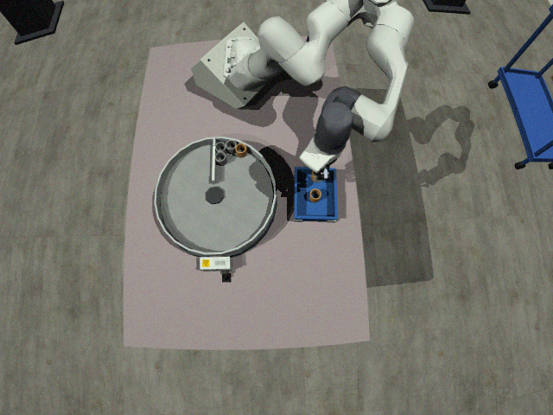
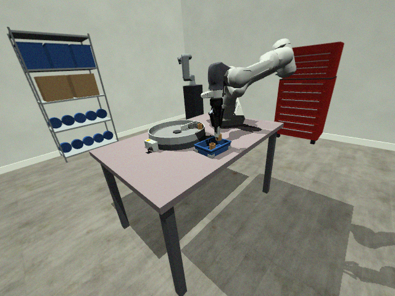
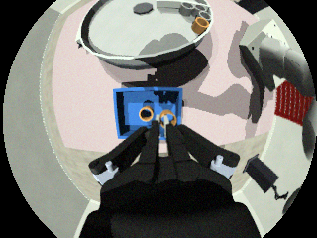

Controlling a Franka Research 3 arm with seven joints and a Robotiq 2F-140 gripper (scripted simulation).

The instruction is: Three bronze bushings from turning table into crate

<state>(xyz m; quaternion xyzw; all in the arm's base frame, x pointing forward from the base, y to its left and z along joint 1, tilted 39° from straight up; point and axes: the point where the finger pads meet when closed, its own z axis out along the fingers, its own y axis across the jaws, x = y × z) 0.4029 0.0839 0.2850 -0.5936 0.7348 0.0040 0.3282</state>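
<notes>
The blue crate is 40 mm ahead of my hand, 10 mm to the right of it and 90 mm below it. Also, from my hand: turning table: 10 mm ahead, 360 mm to the right, 60 mm below.
</notes>
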